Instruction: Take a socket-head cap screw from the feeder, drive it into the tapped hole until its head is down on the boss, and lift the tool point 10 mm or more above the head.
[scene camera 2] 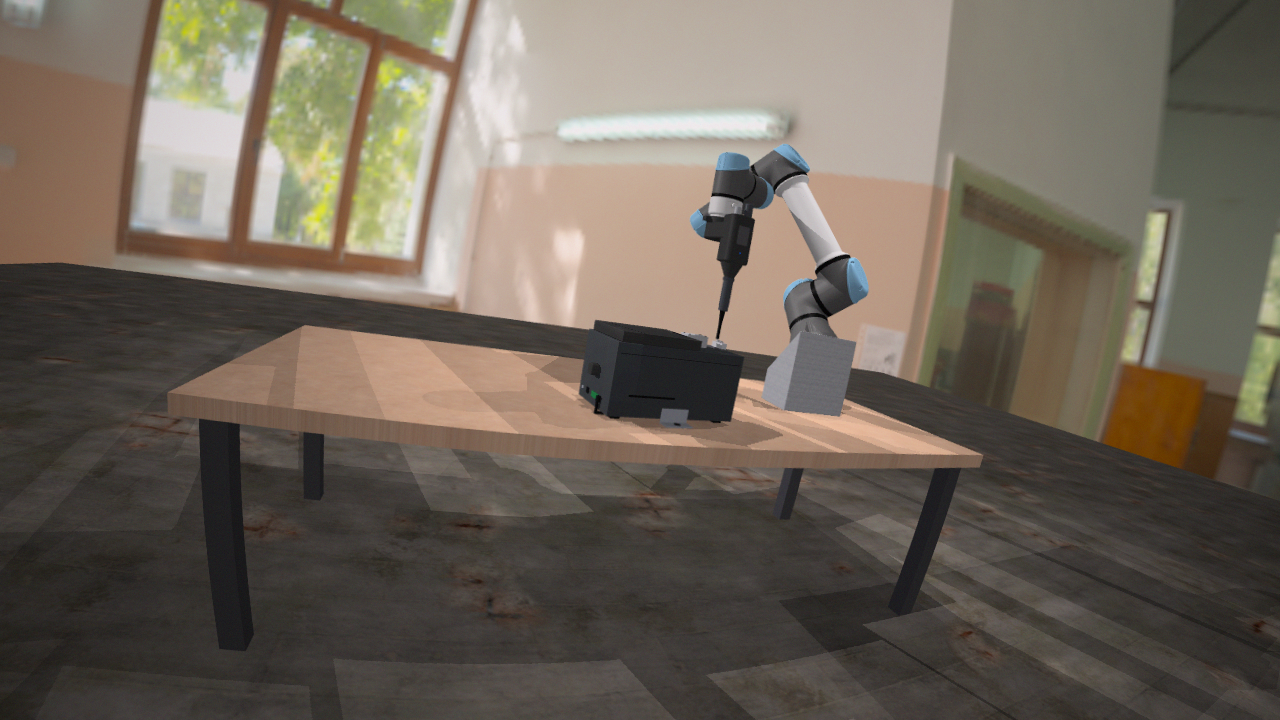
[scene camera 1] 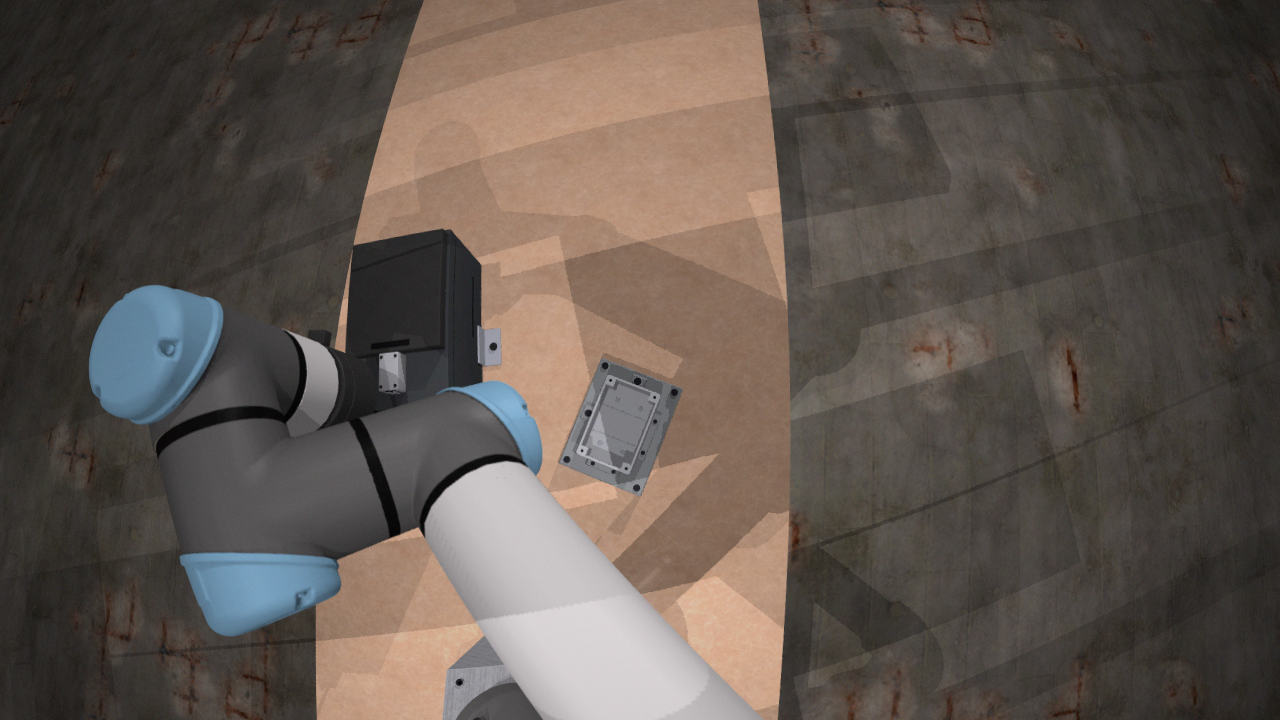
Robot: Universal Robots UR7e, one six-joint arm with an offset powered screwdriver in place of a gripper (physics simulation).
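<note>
The black screw feeder stands on the table. My screwdriver points down with a slight tilt, and its tip is at the small metal pick-up part on top of the feeder, at the side nearer the robot base. Whether it touches a screw, or a screw is on the tip, is too small to tell. In scene camera 1 the arm hides the tip. The grey rectangular workpiece lies turned at an angle, right of the feeder, with several dark holes around its rim. Which hole is the tapped one cannot be told. The feeder hides the workpiece in scene camera 2.
The grey robot pedestal stands on the wooden table. A small metal bracket sits at the feeder's side. The white arm link passes beside the workpiece in scene camera 1.
</note>
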